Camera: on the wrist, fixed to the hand. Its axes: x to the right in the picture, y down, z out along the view.
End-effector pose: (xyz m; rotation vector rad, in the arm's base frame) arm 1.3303 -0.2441 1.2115 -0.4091 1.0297 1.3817
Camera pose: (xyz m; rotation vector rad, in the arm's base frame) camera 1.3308 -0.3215 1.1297 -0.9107 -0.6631 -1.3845
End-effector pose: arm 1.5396 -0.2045 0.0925 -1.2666 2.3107 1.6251
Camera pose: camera 1.5955 -0.3021 0.0980 -1.5555 -1.0484 0.0994
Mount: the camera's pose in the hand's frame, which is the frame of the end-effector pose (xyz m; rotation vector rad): 0.0175 -0.0424 -0.1028 0.1299 0.3632 3.0637
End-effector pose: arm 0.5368 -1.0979 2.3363 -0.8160 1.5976 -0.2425
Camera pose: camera 0.4566 -1.1696 2.3695 2.1785 1.3317 1.6366
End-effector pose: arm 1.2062 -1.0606 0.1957 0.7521 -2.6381 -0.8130
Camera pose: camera 1.2499 -1.1456 0.2552 -2.1958 -0.7103 0.5111
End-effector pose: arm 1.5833 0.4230 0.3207 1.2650 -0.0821 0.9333
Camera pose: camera 1.5777 0.5185 0.2613 0.1030 1.1667 -1.9573
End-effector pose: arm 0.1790 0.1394 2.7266 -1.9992 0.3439 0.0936
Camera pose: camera 0.1988 0.0611 2.8050 -0.4312 -2.8070 -1.3130
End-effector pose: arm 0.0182 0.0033 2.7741 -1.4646 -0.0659 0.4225
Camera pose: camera 0.0750 -0.0906 2.7994 0.1142 -2.1684 -1.8655
